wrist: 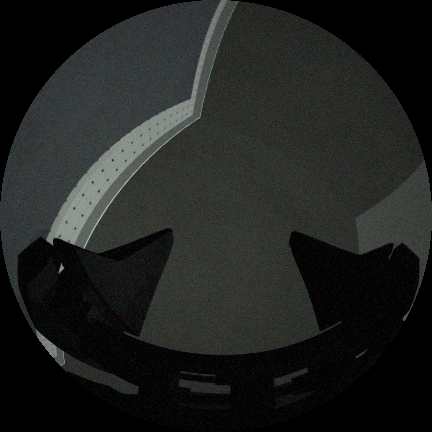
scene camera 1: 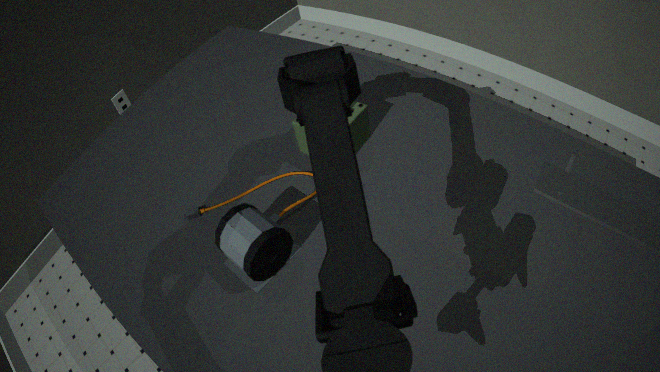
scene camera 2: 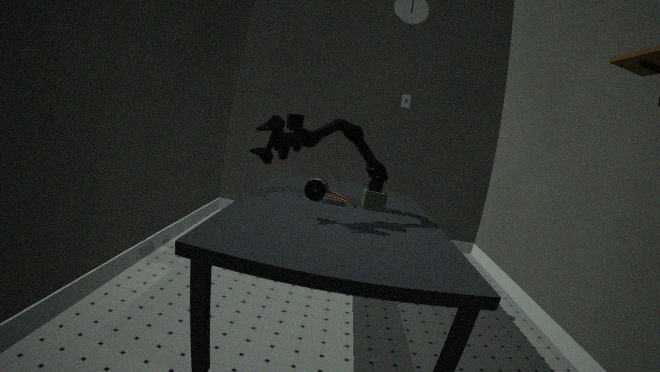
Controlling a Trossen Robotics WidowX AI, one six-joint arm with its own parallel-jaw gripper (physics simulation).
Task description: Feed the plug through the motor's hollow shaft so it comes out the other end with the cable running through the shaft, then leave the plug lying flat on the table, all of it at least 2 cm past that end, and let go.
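Places are measured from the arm's base along level axes (x ahead, y left, z up), in millimetres.
Where they show: gripper, fingertip midpoint: (wrist: 233,236) (scene camera 2: 252,140); arm's base, origin of the base link: (scene camera 2: 375,190).
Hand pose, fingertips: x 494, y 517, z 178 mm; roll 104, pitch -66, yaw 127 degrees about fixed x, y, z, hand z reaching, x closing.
Things, the pixels of their top centre, and the offset from my fingertips. Level surfaces: height alone.
- motor, middle of its top: (scene camera 1: 245,226) (scene camera 2: 318,179) dx -213, dy -473, dz -167 mm
- table, its level: dz -268 mm
- small dark plug, middle of its top: (scene camera 1: 192,211) dx -190, dy -662, dz -255 mm
The motor (scene camera 1: 240,237) (scene camera 2: 316,190) is a light grey cylinder with black ends, lying on its side on the table (scene camera 1: 410,200) (scene camera 2: 280,240). The orange cable (scene camera 1: 260,185) (scene camera 2: 341,197) loops beside it. One stretch meets the motor's far side in scene camera 1; the arm hides the bend, and how the cable joins the motor is unclear. The small dark plug (scene camera 1: 192,215) lies at the cable's other end, outside the shaft, left of the motor. My gripper (scene camera 2: 254,140) (wrist: 233,236) is open and empty, high above the table, well away from motor and plug. It is out of view in scene camera 1.
A green block (scene camera 1: 361,126) (scene camera 2: 374,199) stands under the arm's base, near the cable's loop. The arm (scene camera 1: 340,175) (scene camera 2: 345,125) reaches high over the table. The table's front edge (scene camera 2: 340,286) shows in scene camera 2.
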